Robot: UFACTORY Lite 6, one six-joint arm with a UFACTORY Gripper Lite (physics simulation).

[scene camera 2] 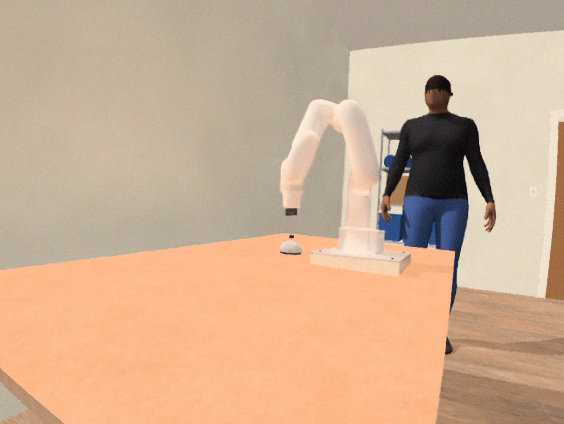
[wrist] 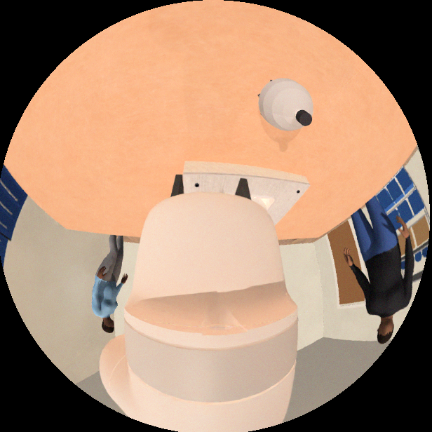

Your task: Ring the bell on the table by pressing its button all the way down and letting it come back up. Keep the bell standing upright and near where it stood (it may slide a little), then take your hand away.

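Places are measured from the arm's base along level axes (x ahead, y left, z up), in metres.
Pixels of known places: hand at its tool point: [scene camera 2: 291,212]; arm's base at its link origin: [scene camera 2: 356,251].
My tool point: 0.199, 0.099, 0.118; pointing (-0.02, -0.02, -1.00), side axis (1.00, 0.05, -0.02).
Ahead of a thing's pixels: the offset from my tool point to its middle, as dx, dy, dz. Level surfaces: height alone.
A pale domed bell @[+0.050, -0.102, -0.121] [scene camera 2: 290,248] [wrist: 285,102] stands upright on the table @[dz -0.154] [scene camera 2: 250,325] [wrist: 125,100], beside the robot's base. Its black button @[+0.050, -0.102, -0.093] [scene camera 2: 291,236] [wrist: 304,118] is up on top of the dome. My gripper [scene camera 2: 291,212] [wrist: 210,181] is open and empty, its two dark fingers apart in the wrist view. In the scene view it hangs above the bell with a visible gap over the button. In the wrist view the bell lies above and to the right of the fingers. No contact shows.
The robot's base plate [scene camera 2: 355,264] [wrist: 212,167] sits near the bell. A person in a black top [scene camera 2: 437,155] [wrist: 387,275] stands behind the table. Another person in a light blue top [wrist: 104,297] shows in the wrist view.
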